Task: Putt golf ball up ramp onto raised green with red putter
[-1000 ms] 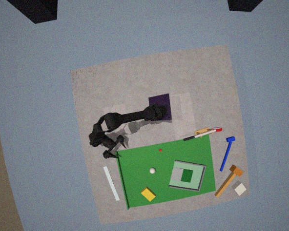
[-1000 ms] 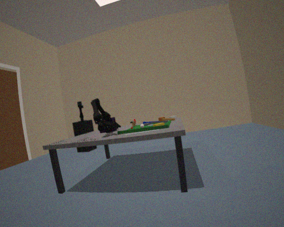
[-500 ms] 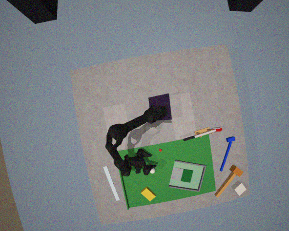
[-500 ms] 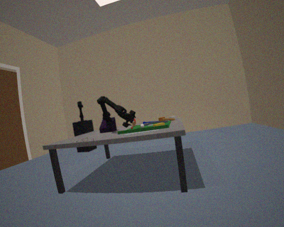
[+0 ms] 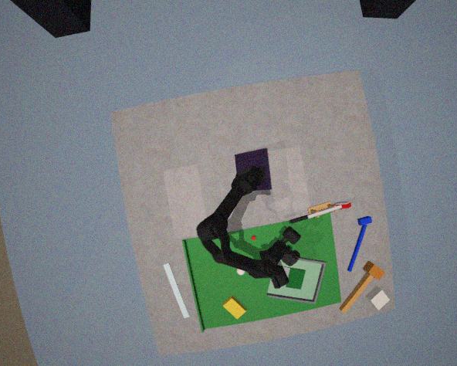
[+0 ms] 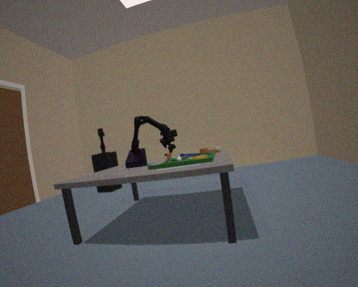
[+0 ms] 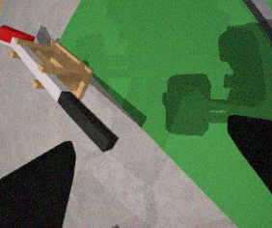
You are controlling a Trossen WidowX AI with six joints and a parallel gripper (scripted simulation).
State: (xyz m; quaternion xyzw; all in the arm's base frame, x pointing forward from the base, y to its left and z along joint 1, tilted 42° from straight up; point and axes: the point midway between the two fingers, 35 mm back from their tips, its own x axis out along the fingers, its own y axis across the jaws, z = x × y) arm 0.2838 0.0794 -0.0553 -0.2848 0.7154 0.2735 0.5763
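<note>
Right now the red block is 14 cm to the right of my gripper tip, 9 cm below it and 1 cm ahead of it. Round my gripper tip: wooden rack (19 cm to the left, 9 cm behind, 7 cm below); then blue mallet (39 cm to the left, 10 cm ahead, 9 cm below); then green mat (20 cm ahead, 10 cm to the right, 10 cm below).
</note>
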